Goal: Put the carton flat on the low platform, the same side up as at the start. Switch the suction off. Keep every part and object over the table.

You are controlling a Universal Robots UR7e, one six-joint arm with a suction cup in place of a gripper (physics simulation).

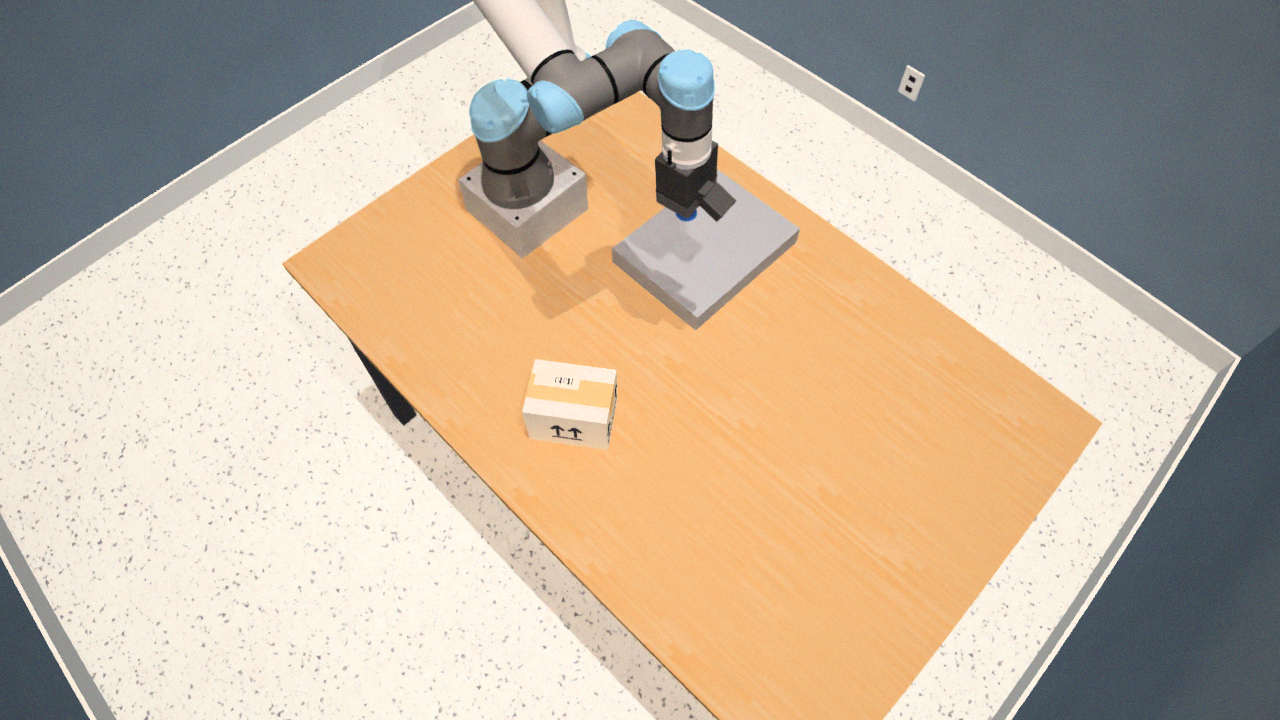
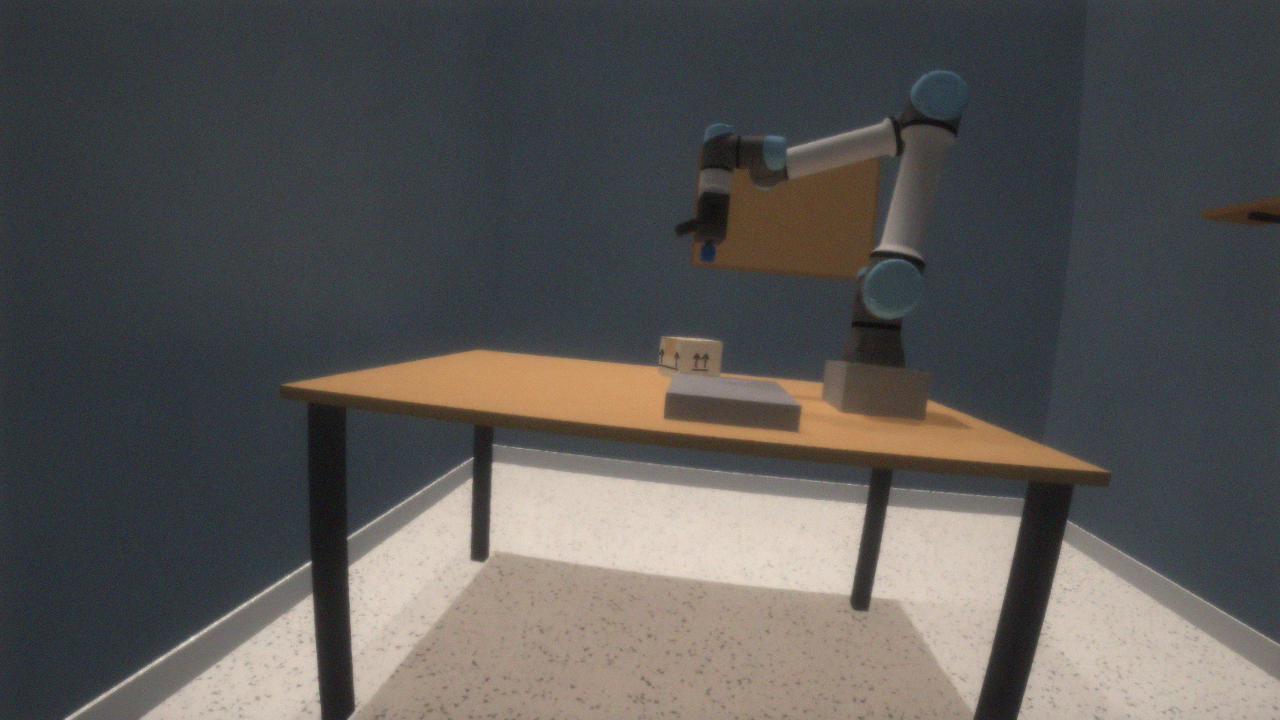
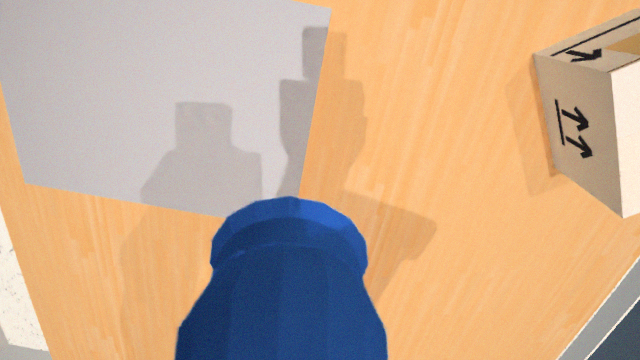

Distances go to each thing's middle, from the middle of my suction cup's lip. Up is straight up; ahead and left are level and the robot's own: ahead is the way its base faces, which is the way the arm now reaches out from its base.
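There is the carton [image 1: 565, 403], which sits 31 cm to the right of my suction cup, 27 cm below it and 2 cm behind it. I also see the low grey platform [image 1: 694, 268]: from my suction cup it is 17 cm to the left, 5 cm behind and 30 cm below.
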